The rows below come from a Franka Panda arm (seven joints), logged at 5 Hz.
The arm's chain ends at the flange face. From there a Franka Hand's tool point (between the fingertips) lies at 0.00 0.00 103.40 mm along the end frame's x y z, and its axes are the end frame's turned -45 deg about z.
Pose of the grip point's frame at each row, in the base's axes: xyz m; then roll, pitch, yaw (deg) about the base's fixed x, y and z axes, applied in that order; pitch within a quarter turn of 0, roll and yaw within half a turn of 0:
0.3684 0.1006 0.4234 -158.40 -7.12 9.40
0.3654 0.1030 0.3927 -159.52 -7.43 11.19
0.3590 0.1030 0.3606 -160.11 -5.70 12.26
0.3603 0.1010 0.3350 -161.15 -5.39 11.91
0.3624 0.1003 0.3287 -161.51 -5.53 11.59
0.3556 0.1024 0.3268 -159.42 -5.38 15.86
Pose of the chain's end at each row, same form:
0.3629 0.0611 0.5188 -159.45 9.83 -32.45
0.3601 0.0651 0.4888 -160.07 8.85 -30.91
0.3570 0.0666 0.4574 -161.69 9.74 -30.17
0.3582 0.0664 0.4324 -162.68 9.27 -30.78
0.3597 0.0663 0.4263 -162.85 8.92 -31.16
0.3568 0.0650 0.4232 -161.40 10.44 -26.45

